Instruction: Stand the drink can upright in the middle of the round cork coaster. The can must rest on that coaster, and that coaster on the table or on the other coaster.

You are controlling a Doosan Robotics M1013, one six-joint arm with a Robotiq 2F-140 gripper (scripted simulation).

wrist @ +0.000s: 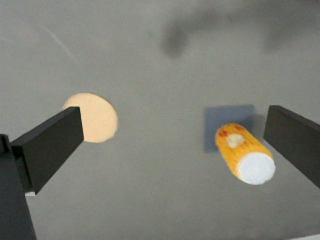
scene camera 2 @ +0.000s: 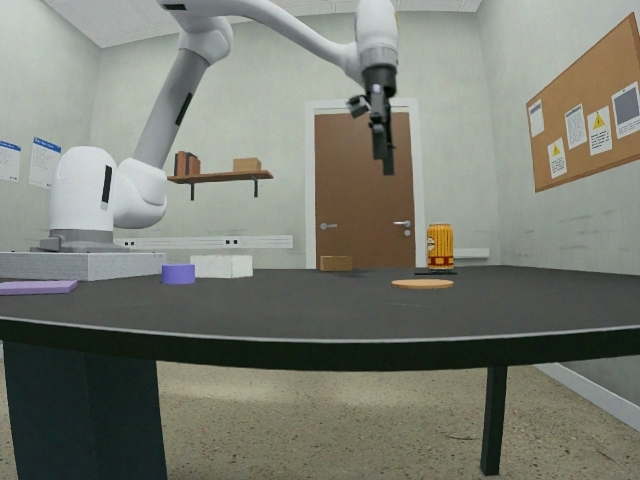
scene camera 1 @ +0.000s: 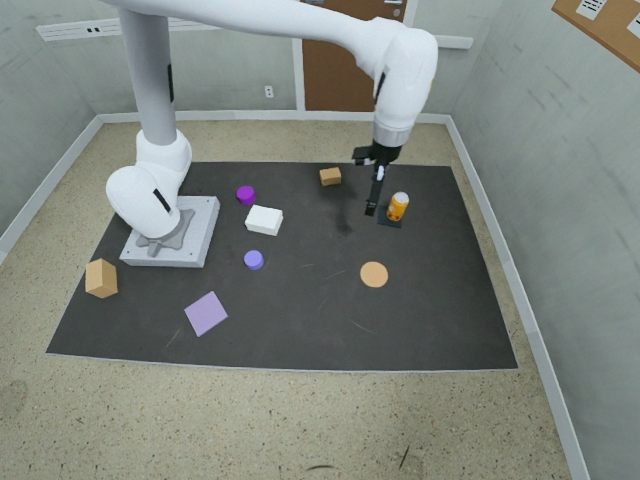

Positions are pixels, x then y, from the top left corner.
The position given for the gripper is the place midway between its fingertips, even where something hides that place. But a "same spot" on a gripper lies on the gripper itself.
Labels:
The gripper shows in the wrist view (173,122), in scene camera 2 and in scene camera 1. A white block shows in scene camera 2 and in scene camera 1; in the wrist view it is out of frame. The same spot on the white block: (scene camera 2: 215,266) is (scene camera 1: 264,230). The same spot on the gripper: (scene camera 1: 373,202) is (scene camera 2: 378,115).

